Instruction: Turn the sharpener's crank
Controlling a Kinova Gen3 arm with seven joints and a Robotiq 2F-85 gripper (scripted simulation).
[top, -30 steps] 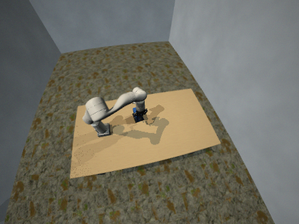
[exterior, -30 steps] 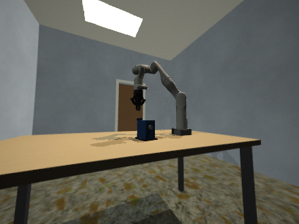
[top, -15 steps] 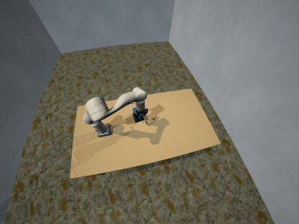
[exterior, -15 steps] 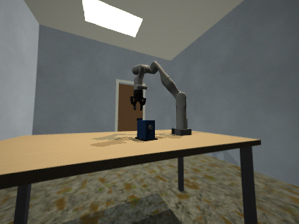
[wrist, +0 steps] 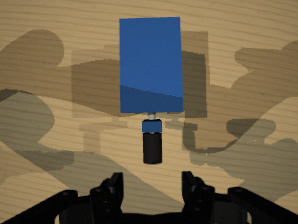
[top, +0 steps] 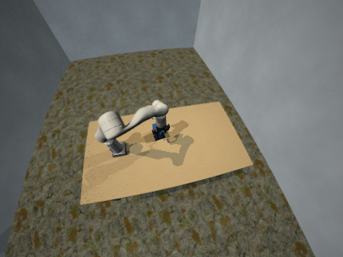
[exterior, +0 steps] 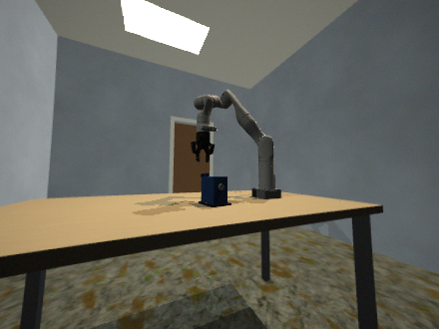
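The black knob is 2 cm to the left of my hand and 9 cm below it.
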